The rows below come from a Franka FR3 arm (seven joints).
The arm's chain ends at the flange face. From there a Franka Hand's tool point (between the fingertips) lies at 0.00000 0.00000 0.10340 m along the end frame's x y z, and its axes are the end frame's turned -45 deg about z.
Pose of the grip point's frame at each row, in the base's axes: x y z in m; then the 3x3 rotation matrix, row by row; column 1 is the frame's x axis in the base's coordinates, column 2 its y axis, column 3 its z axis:
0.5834 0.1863 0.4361; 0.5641 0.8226 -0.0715; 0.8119 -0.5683 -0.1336; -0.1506 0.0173 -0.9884
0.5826 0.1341 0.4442; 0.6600 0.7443 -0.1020; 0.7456 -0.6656 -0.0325; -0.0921 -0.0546 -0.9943
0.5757 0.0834 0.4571; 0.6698 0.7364 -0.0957; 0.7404 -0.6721 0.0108; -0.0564 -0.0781 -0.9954
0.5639 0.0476 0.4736; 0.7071 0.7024 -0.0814; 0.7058 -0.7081 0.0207; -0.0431 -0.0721 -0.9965
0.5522 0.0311 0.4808; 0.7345 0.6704 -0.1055; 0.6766 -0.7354 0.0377; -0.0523 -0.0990 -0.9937
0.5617 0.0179 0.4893; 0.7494 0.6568 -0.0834; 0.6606 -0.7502 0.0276; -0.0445 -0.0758 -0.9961
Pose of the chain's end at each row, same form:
0.5908 0.2001 0.5383; 0.9805 0.1828 -0.0715; 0.1723 -0.9759 -0.1336; -0.0943 0.1187 -0.9884
0.5931 0.1375 0.5470; 0.9930 0.0596 -0.1020; 0.0566 -0.9979 -0.0325; -0.1037 0.0265 -0.9943
0.5856 0.0823 0.5600; 0.9943 0.0471 -0.0957; 0.0483 -0.9988 0.0108; -0.0951 -0.0153 -0.9954
0.5723 0.0455 0.5766; 0.9967 -0.0033 -0.0814; -0.0016 -0.9998 0.0207; -0.0815 -0.0205 -0.9965
0.5631 0.0272 0.5835; 0.9934 -0.0453 -0.1055; -0.0416 -0.9984 0.0377; -0.1070 -0.0330 -0.9937
0.5703 0.0150 0.5923; 0.9943 -0.0655 -0.0834; -0.0634 -0.9976 0.0276; -0.0851 -0.0221 -0.9961

